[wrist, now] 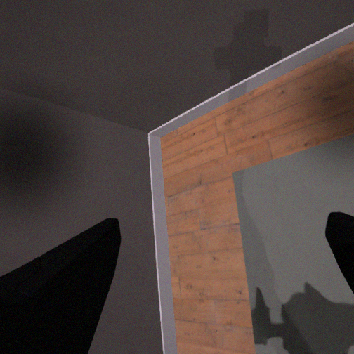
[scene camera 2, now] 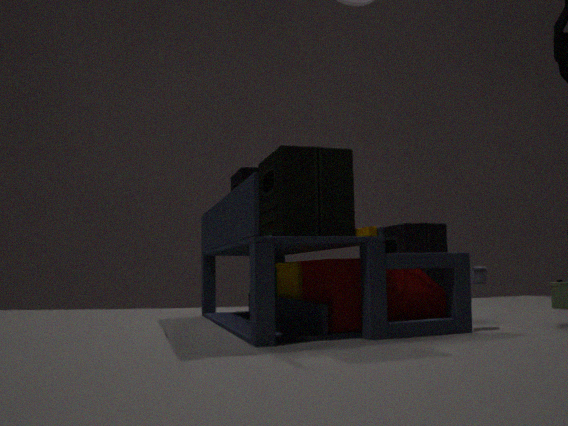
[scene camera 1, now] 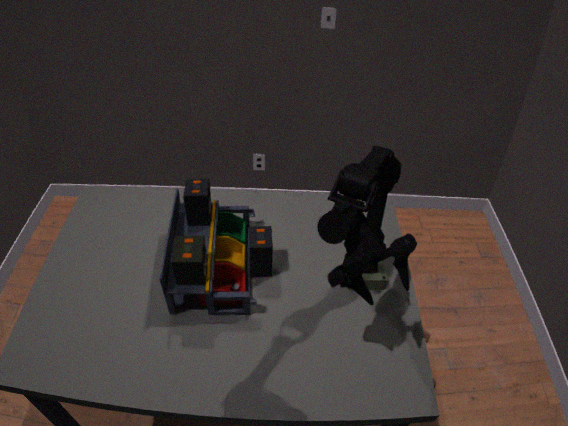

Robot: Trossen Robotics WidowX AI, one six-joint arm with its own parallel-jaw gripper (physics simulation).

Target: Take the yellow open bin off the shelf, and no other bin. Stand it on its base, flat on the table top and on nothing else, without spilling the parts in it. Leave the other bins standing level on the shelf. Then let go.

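Frame: origin at the arm's base, x right, y back, z down, level; millimetres.
Seen in the pictures: gripper, fingertip midpoint: (scene camera 1: 390,297).
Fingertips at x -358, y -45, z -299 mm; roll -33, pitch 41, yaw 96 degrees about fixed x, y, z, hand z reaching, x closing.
Pixels of each thing's top centre, then the offset from my fingertips to it. "pt": a spot on its surface instead. Level surfaces: height alone.
- yellow open bin at its top centre: (scene camera 2: 333,261) (scene camera 1: 222,248) dx +378, dy -393, dz +261 mm
- blue-grey shelf at a spot on its surface: (scene camera 2: 374,290) pt dx +186, dy -413, dz +294 mm
- green bin at its top centre: (scene camera 1: 223,222) dx +490, dy -400, dz +261 mm
- red bin at its top centre: (scene camera 2: 370,259) (scene camera 1: 221,276) dx +267, dy -384, dz +261 mm
- dark box at its top centre: (scene camera 2: 409,224) (scene camera 1: 260,236) dx +383, dy -277, dz +210 mm
- table at its surface level: dz +342 mm
The yellow open bin (scene camera 1: 230,252) (scene camera 2: 289,280) stands in the lower level of the blue-grey shelf (scene camera 1: 229,296) (scene camera 2: 374,290), between the green bin (scene camera 1: 232,226) and the red bin (scene camera 1: 229,278) (scene camera 2: 332,295). In scene camera 2 the red bin hides most of it. Its contents cannot be made out. Small pale parts show in the red bin. My gripper (scene camera 1: 390,296) (wrist: 223,226) is open and empty, high above the table's right part, well to the right of the shelf and apart from every bin.
A dark box (scene camera 1: 261,251) (scene camera 2: 415,238) stands against the shelf's front, beside the yellow bin. Two more dark boxes (scene camera 1: 198,202) (scene camera 1: 189,261) stand on the shelf's top. A pale green block (scene camera 1: 375,281) (scene camera 2: 560,295) lies on the table (scene camera 1: 125,370) behind my gripper.
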